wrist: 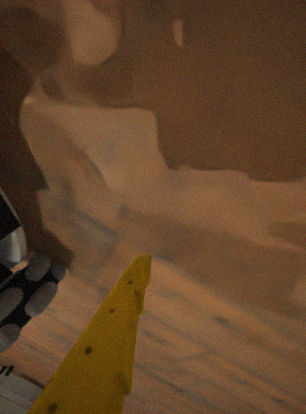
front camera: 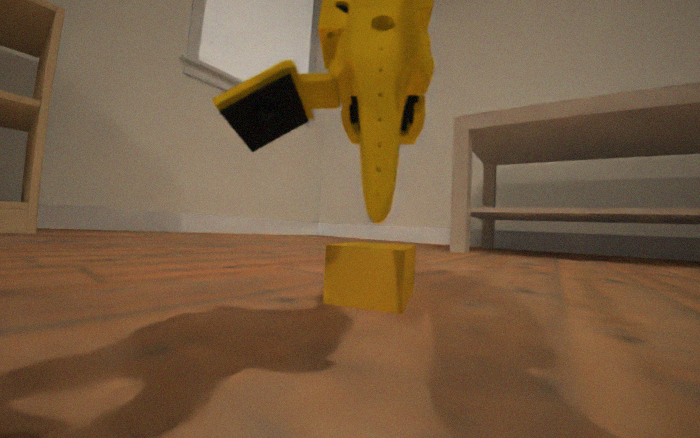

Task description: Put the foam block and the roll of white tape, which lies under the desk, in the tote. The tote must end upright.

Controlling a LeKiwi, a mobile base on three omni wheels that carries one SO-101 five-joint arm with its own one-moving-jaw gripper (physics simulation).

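Frame: origin at the arm's base, x left, y back, z up, level; millimetres.
Seen in the pictures: hand, its tool point: [wrist: 150, 266] [front camera: 378, 212].
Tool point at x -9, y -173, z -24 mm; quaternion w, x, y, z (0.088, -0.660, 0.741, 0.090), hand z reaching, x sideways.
Note:
Offsets run from my tool point to a thing's middle. "*": to the spot under its first point.
The yellow foam block {dx -12, dy -133, dz -43 mm} [front camera: 362, 276] sits on the floor in the front view, a little right of the middle. It does not show in the wrist view. My gripper [front camera: 378, 212] is open and empty, pointing down, with its tip drawn above the block and apart from it. In the wrist view one notched yellow jaw [wrist: 102, 345] shows, and the moving jaw is swung out of the picture. The roll of white tape and the tote do not show in either view.
A pale table-like piece {* dx -331, dy -805, dz +132 mm} [front camera: 460, 191] with a low shelf stands at the right back. A wooden shelf unit [front camera: 45, 118] stands at the far left. Walls and a window {* dx +638, dy -1467, dz +1089 mm} [front camera: 255, 36] are behind. My base's wheel [wrist: 35, 292] shows at the left of the wrist view.

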